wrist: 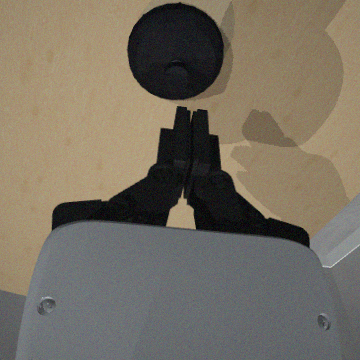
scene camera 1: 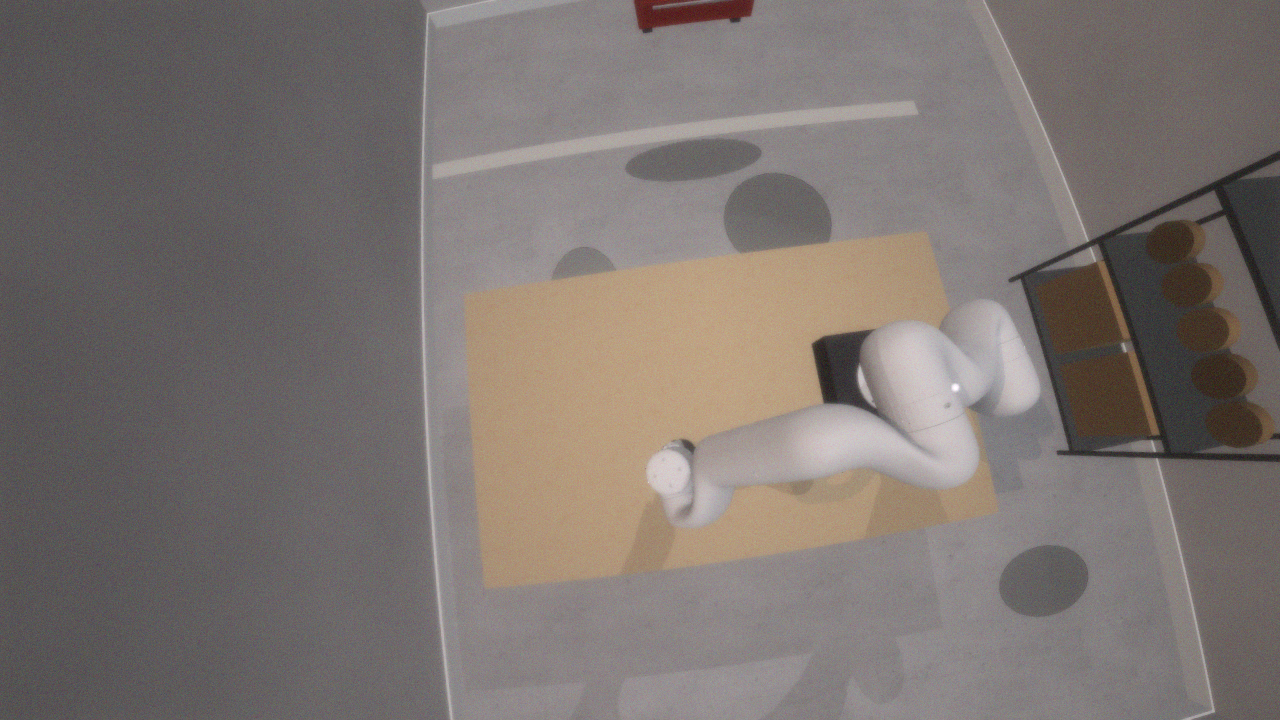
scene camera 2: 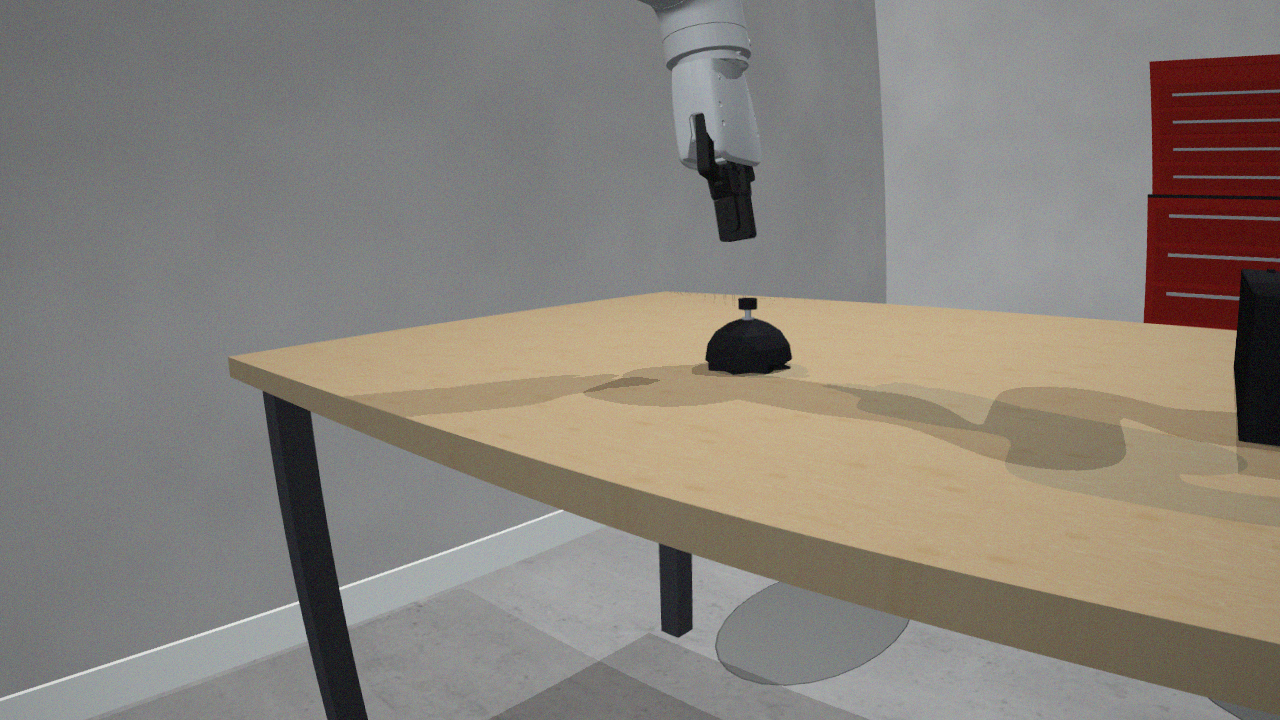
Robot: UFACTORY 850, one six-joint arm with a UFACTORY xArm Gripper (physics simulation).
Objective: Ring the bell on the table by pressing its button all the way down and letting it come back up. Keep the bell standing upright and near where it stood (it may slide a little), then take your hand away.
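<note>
The black dome-shaped bell [scene camera 2: 749, 347] [wrist: 170, 42] stands upright on the wooden table [scene camera 2: 572, 447] [scene camera 1: 554, 376]. Its small black button [scene camera 2: 747, 303] [wrist: 176, 71] stands up on a short light stem in the scene camera 2 view. My gripper [scene camera 2: 738, 239] [wrist: 187, 127] is shut and empty. Its fingertips hang a clear gap above the button and touch nothing. In the wrist view the fingertips lie just below the dome's edge. In the scene camera 1 view a small dark part shows beside the wrist of the arm; I cannot tell whether it is the bell.
A black box [scene camera 1: 836, 368] [scene camera 2: 1260, 358] stands on the table near the arm's base. A shelf rack [scene camera 1: 1114, 454] with boxes and round containers stands beyond the table's right end. A red drawer cabinet [scene camera 2: 1212, 134] [scene camera 1: 693, 12] stands on the floor away from the table.
</note>
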